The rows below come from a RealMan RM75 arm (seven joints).
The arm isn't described. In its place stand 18 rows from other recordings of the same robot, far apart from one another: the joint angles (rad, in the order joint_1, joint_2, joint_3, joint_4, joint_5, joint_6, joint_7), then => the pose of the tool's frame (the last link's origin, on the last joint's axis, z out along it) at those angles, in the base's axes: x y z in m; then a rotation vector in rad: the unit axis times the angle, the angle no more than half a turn.
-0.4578, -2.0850, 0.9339, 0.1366, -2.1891, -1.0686, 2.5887 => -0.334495, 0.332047, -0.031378, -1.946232, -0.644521, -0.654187
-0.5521, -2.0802, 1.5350, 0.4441, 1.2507, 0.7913, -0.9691 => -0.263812, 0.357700, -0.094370, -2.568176, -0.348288, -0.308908
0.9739, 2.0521, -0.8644, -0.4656, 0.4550, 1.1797, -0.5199 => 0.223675, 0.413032, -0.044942, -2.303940, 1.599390, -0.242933
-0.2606, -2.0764, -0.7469, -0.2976, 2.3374, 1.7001, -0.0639 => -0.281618, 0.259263, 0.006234, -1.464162, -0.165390, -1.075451
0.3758, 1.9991, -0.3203, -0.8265, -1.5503, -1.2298, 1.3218 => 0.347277, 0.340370, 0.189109, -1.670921, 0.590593, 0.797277
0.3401, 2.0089, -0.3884, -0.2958, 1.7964, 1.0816, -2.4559 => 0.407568, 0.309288, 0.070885, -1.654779, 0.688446, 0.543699
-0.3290, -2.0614, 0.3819, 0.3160, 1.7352, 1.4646, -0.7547 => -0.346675, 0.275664, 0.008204, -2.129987, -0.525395, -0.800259
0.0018, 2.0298, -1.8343, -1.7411, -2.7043, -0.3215, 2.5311 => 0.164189, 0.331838, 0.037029, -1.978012, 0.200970, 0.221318
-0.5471, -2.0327, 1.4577, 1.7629, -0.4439, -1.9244, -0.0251 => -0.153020, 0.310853, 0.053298, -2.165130, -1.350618, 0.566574
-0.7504, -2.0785, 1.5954, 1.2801, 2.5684, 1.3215, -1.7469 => -0.115550, 0.380763, -0.043231, -2.755051, 0.611124, 0.641227
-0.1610, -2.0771, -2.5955, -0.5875, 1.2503, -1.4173, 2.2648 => -0.368217, 0.264029, 0.097408, -1.726043, -0.483949, -0.833633
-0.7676, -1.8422, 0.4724, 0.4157, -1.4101, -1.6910, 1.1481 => -0.198249, 0.401933, 0.109082, -2.445390, -1.220718, -1.397135
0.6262, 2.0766, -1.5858, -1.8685, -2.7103, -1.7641, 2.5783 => 0.082399, 0.320088, 0.028459, -2.582330, 0.285868, -0.567311
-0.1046, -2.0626, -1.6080, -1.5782, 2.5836, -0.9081, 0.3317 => -0.252468, 0.329489, 0.032049, -2.028034, -1.070270, -0.029980
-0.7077, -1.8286, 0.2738, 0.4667, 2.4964, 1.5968, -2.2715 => -0.302638, 0.365070, 0.083214, -2.235240, -1.878870, -0.548620
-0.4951, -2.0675, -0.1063, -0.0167, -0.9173, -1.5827, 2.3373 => -0.266557, 0.284093, -0.048930, -2.224821, -0.681046, -1.279463
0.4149, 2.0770, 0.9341, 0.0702, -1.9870, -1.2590, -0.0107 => 0.376429, 0.311473, 0.045466, -1.216715, 0.510851, 0.524085
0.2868, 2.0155, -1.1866, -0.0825, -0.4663, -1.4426, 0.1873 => 0.362582, 0.273109, 0.032617, -1.685050, 0.272473, 0.649773
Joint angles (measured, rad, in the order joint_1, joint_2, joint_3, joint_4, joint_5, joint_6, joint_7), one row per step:
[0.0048, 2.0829, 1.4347, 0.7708, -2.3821, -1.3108, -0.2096]
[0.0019, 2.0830, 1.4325, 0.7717, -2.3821, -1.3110, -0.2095]
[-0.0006, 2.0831, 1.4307, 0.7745, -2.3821, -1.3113, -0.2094]
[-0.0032, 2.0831, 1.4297, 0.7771, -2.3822, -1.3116, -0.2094]
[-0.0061, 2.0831, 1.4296, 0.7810, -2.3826, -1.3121, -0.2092]
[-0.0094, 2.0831, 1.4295, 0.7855, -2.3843, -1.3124, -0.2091]
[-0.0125, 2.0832, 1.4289, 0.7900, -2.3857, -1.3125, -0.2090]
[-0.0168, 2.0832, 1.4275, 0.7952, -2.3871, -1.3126, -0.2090]
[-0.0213, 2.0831, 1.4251, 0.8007, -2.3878, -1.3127, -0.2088]
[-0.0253, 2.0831, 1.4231, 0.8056, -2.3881, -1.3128, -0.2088]
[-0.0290, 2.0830, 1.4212, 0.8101, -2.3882, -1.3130, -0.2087]
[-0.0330, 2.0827, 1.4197, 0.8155, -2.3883, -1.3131, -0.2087]
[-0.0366, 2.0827, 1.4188, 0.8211, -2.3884, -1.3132, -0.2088]
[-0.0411, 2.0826, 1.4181, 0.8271, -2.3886, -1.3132, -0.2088]
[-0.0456, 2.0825, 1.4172, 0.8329, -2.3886, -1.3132, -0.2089]
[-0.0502, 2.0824, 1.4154, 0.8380, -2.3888, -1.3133, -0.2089]
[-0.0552, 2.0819, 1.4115, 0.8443, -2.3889, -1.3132, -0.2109]
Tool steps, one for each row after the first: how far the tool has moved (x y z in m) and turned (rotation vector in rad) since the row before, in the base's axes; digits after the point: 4 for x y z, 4 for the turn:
[0.0002, -0.0008, -0.0004, -0.0013, 0.0002, -0.0009]
[-0.0002, -0.0005, -0.0001, 0.0000, 0.0004, 0.0010]
[-0.0001, -0.0006, 0.0001, 0.0006, 0.0002, 0.0003]
[-0.0002, -0.0006, 0.0004, 0.0020, 0.0002, 0.0010]
[-0.0004, -0.0006, 0.0004, 0.0014, -0.0006, 0.0016]
[-0.0005, -0.0005, 0.0002, 0.0009, -0.0002, 0.0018]
[-0.0004, -0.0008, 0.0002, 0.0006, -0.0003, 0.0015]
[-0.0005, -0.0008, 0.0001, 0.0003, 0.0003, 0.0019]
[-0.0004, -0.0007, 0.0001, 0.0006, 0.0005, 0.0014]
[-0.0003, -0.0007, 0.0001, 0.0006, 0.0005, 0.0013]
[-0.0004, -0.0007, 0.0004, 0.0013, 0.0004, 0.0015]
[-0.0005, -0.0006, 0.0004, 0.0020, 0.0006, 0.0017]
[-0.0003, -0.0009, 0.0005, 0.0022, 0.0006, 0.0011]
[-0.0003, -0.0009, 0.0005, 0.0021, 0.0006, 0.0009]
[-0.0002, -0.0009, 0.0002, 0.0009, 0.0005, 0.0008]
[-0.0006, -0.0008, 0.0000, -0.0005, -0.0010, 0.0010]

